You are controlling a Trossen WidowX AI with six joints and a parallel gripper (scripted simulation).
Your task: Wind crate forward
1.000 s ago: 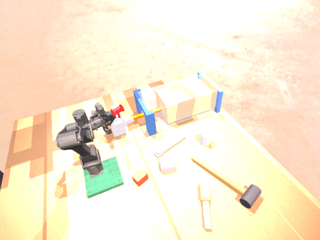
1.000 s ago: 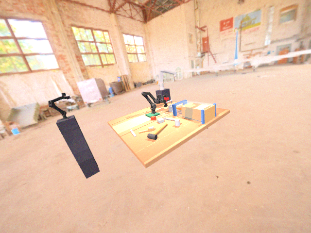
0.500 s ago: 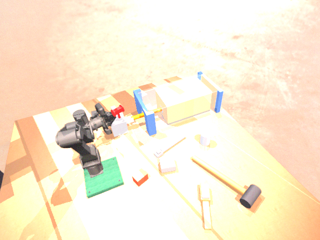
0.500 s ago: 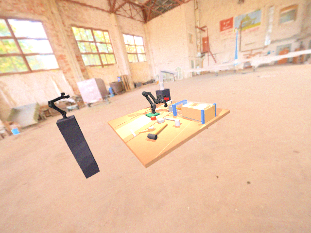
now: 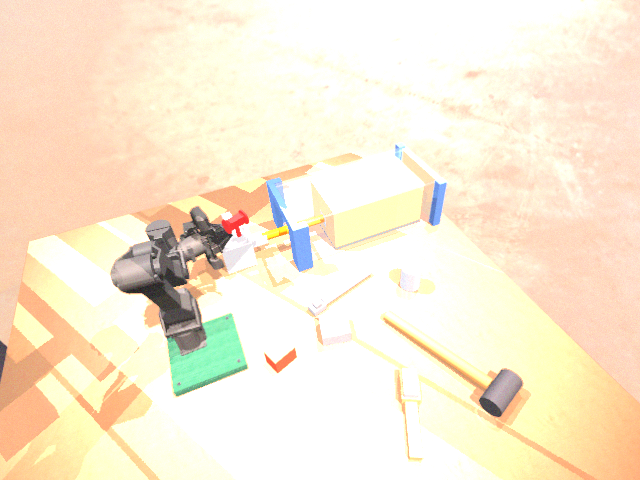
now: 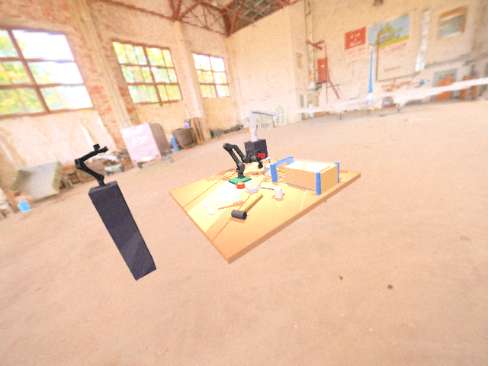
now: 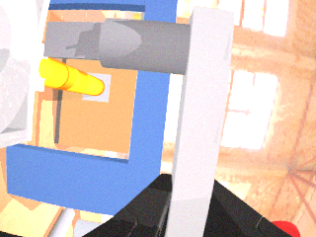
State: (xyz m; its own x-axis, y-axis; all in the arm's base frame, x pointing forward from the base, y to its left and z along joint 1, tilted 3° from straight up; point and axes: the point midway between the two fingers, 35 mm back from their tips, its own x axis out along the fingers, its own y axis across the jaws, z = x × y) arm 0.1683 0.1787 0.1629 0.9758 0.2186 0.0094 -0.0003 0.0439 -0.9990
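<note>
Now: gripper tip 1 cm past the white crank handle, 1 cm to the left of it and 1 cm below it. Also, from my gripper tip: blue steel frame: 15 cm ahead, 4 cm to the left, 6 cm below; hand winch: 3 cm behind, 4 cm to the left, 14 cm below; red grip: 5 cm to the right, 4 cm above.
</note>
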